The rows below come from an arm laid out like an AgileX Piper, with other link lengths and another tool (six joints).
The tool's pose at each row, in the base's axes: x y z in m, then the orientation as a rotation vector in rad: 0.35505, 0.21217, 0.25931, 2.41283, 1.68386, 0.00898; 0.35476, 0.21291, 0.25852, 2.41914, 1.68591, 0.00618; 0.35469, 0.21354, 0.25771, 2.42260, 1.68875, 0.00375; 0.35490, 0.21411, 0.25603, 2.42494, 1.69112, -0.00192; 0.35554, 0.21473, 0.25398, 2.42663, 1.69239, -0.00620; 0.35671, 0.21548, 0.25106, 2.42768, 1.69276, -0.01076; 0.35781, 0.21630, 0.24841, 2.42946, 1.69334, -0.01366; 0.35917, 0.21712, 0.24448, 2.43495, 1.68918, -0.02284; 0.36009, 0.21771, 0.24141, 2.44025, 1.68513, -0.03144; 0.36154, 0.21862, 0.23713, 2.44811, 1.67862, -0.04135; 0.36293, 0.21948, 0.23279, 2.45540, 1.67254, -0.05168
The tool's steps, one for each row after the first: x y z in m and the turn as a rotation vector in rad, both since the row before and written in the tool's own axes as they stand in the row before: 0.00067, -0.00065, 0.00062, 0.00636, 0.00197, 0.00113; 0.00065, -0.00040, 0.00069, 0.00458, 0.00123, -0.00039; 0.00078, -0.00026, 0.00159, 0.00484, -0.00122, -0.00076; 0.00102, 0.00008, 0.00199, 0.00338, -0.00114, -0.00032; 0.00142, 0.00041, 0.00288, 0.00265, -0.00190, -0.00008; 0.00144, 0.00037, 0.00259, 0.00261, -0.00058, 0.00018; 0.00167, 0.00043, 0.00387, 0.00555, -0.00410, 0.00382; 0.00122, 0.00024, 0.00301, 0.00526, -0.00380, 0.00372; 0.00186, 0.00047, 0.00419, 0.00652, -0.00423, 0.00595; 0.00182, 0.00044, 0.00424, 0.00652, -0.00451, 0.00547
